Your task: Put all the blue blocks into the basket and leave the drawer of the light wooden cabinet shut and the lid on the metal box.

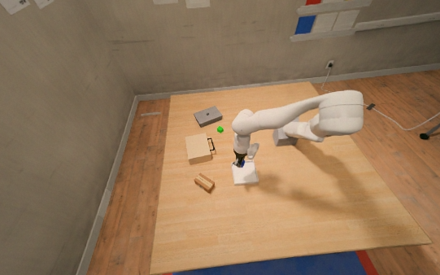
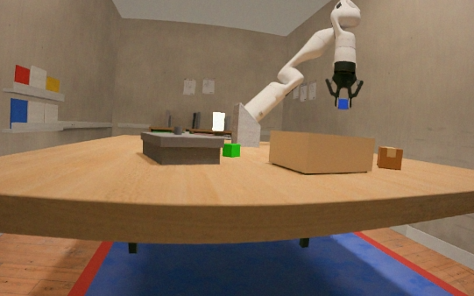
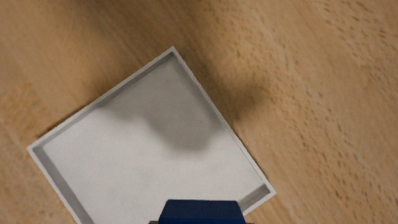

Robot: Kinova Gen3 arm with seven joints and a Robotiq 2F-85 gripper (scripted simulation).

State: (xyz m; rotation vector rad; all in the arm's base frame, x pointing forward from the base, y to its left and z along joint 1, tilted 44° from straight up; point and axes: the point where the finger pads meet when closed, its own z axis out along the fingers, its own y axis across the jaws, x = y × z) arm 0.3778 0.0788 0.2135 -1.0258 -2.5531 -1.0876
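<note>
The white basket lies 170 mm below my hand, 40 mm behind it and 20 mm to the right of it. Round my hand: brown cardboard box (210 mm ahead, 150 mm below); then red block (190 mm ahead, 170 mm below, 20 mm to the left); then drawer (250 mm to the right, 200 mm ahead, 150 mm below).
</note>
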